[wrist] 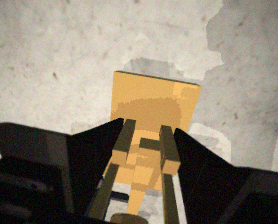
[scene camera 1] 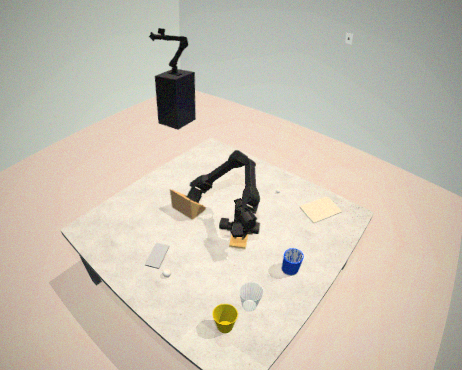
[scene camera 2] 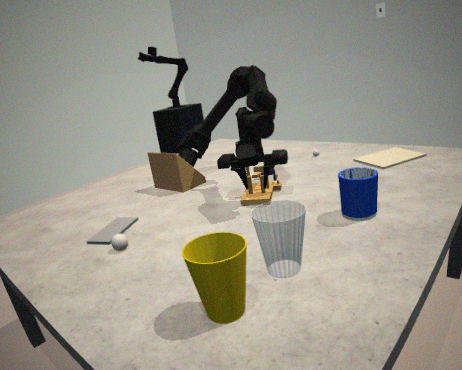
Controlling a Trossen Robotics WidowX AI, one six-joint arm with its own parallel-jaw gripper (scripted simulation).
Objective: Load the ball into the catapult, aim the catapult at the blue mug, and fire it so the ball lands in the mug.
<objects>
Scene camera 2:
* gripper
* wooden catapult
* blue mug
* yellow cup
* clear cup
</objects>
